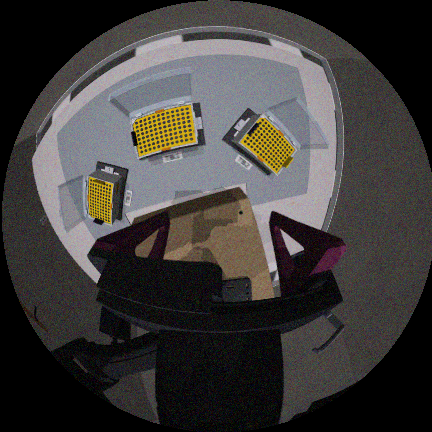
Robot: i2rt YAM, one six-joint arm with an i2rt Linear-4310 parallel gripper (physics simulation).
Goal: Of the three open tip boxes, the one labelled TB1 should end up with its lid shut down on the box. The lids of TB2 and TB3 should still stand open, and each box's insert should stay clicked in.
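Places are measured from the arm's base along level axes (x ahead, y left, z up), in metres.
Pixels of known places: gripper, fingertip midpoint: [219,216].
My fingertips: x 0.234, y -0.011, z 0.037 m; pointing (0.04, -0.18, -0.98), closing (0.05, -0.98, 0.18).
Observation:
For each thing: its top centre in the pictures, then the offset to it from my fingertips. Level surfaces: height alone.
- middle tip box TB1 at its top centre: [160,129] dy +0.077, dx +0.083, dz -0.156 m
- TB2 at its top centre: [274,146] dy -0.140, dx +0.058, dz -0.156 m
- TB3 at its top centre: [95,204] dy +0.260, dx -0.051, dz -0.156 m
- grey-blue mat at its surface level: dz -0.230 m
- pale table at its surface level: dz -0.233 m
The middle tip box TB1 [165,131] stands beyond the gripper, slightly left of centre, its yellow insert seated level; its clear lid [157,93] stands open at the far side. TB2 [268,144] stands turned at the right, its clear lid [303,126] open on its outer right side. TB3 [101,200] stands at the left, its clear lid [71,202] open to the left. The inserts of TB2 and TB3 look seated. The small labels are blurred. My gripper [219,216] is open and empty, its dark red fingers wide apart, short of all three boxes.
The boxes stand on a grey-blue mat [215,90] on a pale table [322,90]. A raised rim [339,125] runs round the table's far and right edges. A tan surface [235,245] shows between the fingers, with shadows across it.

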